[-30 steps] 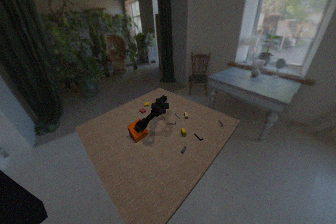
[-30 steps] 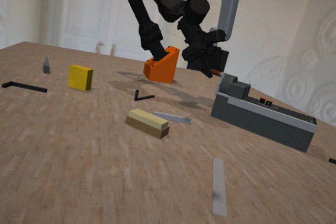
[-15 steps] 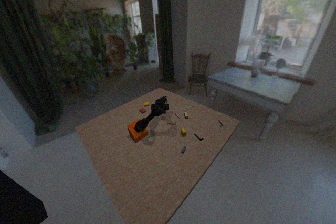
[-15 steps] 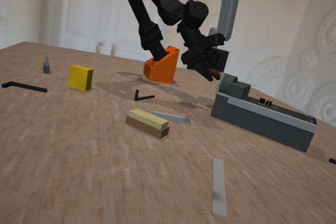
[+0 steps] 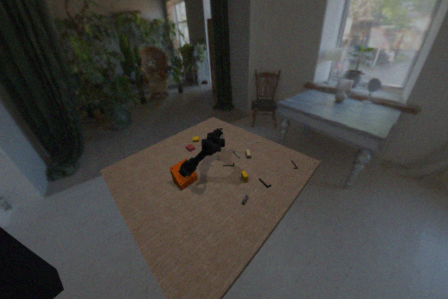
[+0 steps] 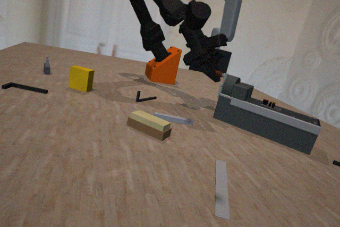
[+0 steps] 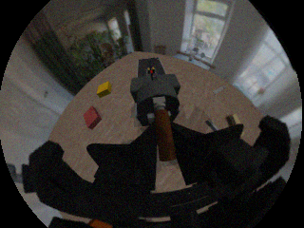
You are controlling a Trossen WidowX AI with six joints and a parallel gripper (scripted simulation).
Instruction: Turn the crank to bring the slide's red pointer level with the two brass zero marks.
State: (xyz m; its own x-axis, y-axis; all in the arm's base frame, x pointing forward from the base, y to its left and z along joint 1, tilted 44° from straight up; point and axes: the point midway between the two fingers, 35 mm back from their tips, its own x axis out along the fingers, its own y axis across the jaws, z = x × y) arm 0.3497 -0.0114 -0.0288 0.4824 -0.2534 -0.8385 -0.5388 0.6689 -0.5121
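Right now my gripper tip is 2 cm below the brown crank handle, 2 cm past it and 1 cm to the left of it. Also, from my gripper tip: red pointer 12 cm ahead, 8 cm to the left, 1 cm below; then red block 24 cm to the left, 9 cm below, 7 cm behind; then grey bar 17 cm to the right, 9 cm below, 8 cm ahead.
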